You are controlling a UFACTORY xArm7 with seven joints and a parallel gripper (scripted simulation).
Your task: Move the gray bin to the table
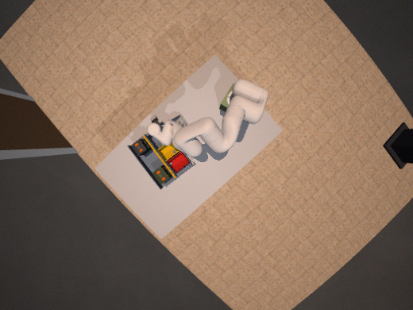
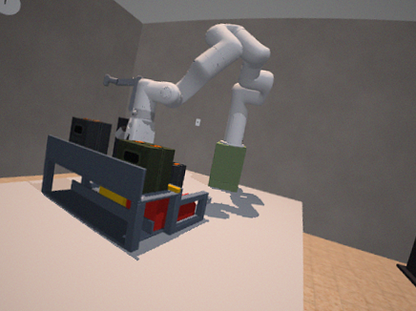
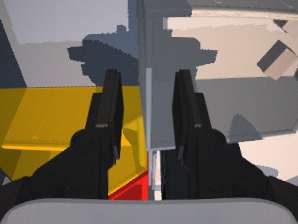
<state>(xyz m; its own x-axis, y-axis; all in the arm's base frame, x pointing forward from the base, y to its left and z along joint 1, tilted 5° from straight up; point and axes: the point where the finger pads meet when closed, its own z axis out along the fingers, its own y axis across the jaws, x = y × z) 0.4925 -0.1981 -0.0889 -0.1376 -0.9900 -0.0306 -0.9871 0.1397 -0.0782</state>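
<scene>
My hand is 8 cm past the gray open bin, 1 cm to the right of it and 6 cm above it. The rest, counted from my hand: red bin: 11 cm ahead, 21 cm to the left, 6 cm below; yellow bin: 10 cm ahead, 10 cm to the left, 6 cm below.
</scene>
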